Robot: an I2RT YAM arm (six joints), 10 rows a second.
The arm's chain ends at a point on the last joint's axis. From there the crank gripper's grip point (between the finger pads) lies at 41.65 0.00 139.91 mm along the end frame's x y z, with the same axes.
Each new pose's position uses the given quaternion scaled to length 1; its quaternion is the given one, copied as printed.
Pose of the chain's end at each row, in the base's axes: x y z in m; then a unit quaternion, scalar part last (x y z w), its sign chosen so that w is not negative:
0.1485 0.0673 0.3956 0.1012 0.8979 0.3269 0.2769
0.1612 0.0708 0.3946 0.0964 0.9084 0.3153 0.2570
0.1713 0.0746 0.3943 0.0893 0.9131 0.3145 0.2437
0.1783 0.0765 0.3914 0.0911 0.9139 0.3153 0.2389
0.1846 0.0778 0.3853 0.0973 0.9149 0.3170 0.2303
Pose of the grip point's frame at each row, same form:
0.1929 0.1567 0.2891 0.1012 0.8979 0.3269 0.2769
0.1997 0.1581 0.2841 0.0964 0.9084 0.3153 0.2570
0.2054 0.1620 0.2825 0.0893 0.9131 0.3145 0.2437
0.2112 0.1643 0.2795 0.0911 0.9139 0.3153 0.2389
0.2157 0.1662 0.2734 0.0973 0.9149 0.3170 0.2303

